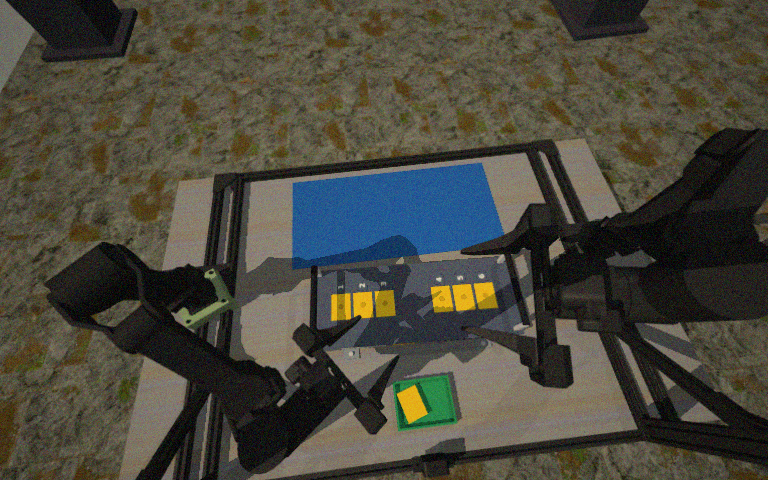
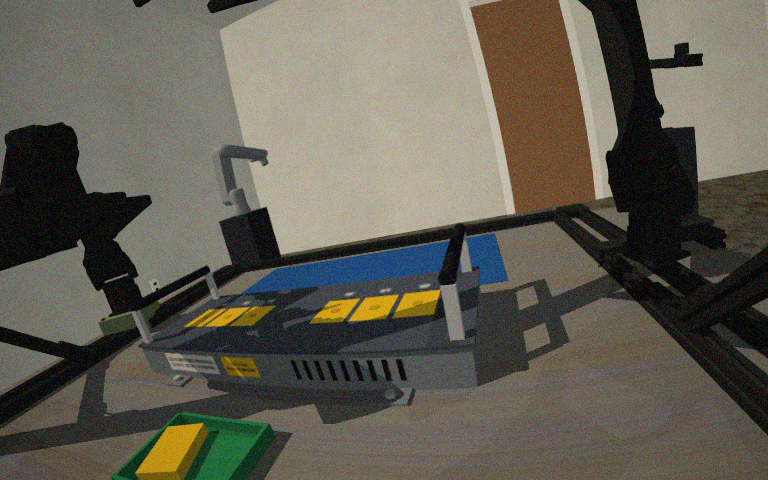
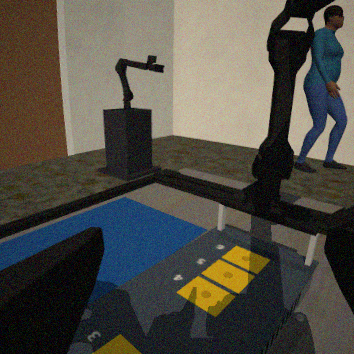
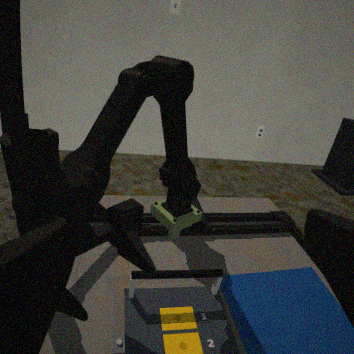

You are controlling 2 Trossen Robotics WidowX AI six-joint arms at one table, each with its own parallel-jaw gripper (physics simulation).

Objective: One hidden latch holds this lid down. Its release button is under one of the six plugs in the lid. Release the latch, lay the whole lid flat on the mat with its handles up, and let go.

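Places are measured from the left arm's base along level axes (x left, y ahead, z down), in metres.
Pixels of known places: left gripper, fingertip midpoint: (image 1: 379, 335) (image 2: 139, 198) (image 3: 215, 239) (image 4: 123, 292); right gripper, fingertip midpoint: (image 1: 461, 288) (image 2: 176, 6) (image 4: 193, 225); left arm's base at its link origin: (image 1: 200, 296) (image 2: 128, 308) (image 4: 176, 207); right arm's base at its link origin: (image 1: 595, 249) (image 2: 655, 255) (image 3: 266, 198).
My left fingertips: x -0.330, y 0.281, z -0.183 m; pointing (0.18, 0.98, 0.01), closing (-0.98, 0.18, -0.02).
For each thing: its top centre in the pictures, then the offset to it from my left fingertips. "spot": a spot on its surface instead. Level surfaces: height alone.
- right handle at a spot on its surface: (image 2: 453, 254) spot: dy +0.288, dx -0.095, dz +0.126 m
- blue mat at its surface level: dz +0.234 m
- green tray at its top centre: (image 2: 189, 451) (image 1: 424, 402) dy +0.017, dx -0.131, dz +0.219 m
- loose yellow block at its top centre: (image 2: 171, 446) (image 1: 412, 403) dy -0.006, dx -0.120, dz +0.219 m
The grey lid (image 1: 410, 283) (image 2: 396, 333) (image 3: 165, 295) lies level on its box, between its left handle (image 1: 314, 297) (image 2: 175, 285) (image 4: 177, 274) and right handle (image 1: 516, 288) (image 2: 453, 254). Yellow plugs 1 to 3 (image 1: 363, 304) (image 2: 229, 316) and 4 to 6 (image 1: 463, 297) (image 2: 373, 308) (image 3: 227, 275) sit in it; no button shows. My left gripper (image 1: 378, 336) (image 4: 123, 292) is open and empty, above the lid's front edge at the left. My right gripper (image 1: 463, 289) is open and empty, above the lid's right part. The blue mat (image 1: 390, 209) (image 2: 368, 266) (image 3: 125, 235) (image 4: 295, 295) lies behind the box.
A green tray (image 1: 440, 396) (image 2: 243, 447) in front of the box holds a loose yellow block (image 1: 412, 403) (image 2: 172, 450). Dark frame rails (image 1: 385, 161) border the table. A pale green bracket (image 1: 206, 313) (image 2: 127, 319) (image 4: 176, 219) is at the left arm's base.
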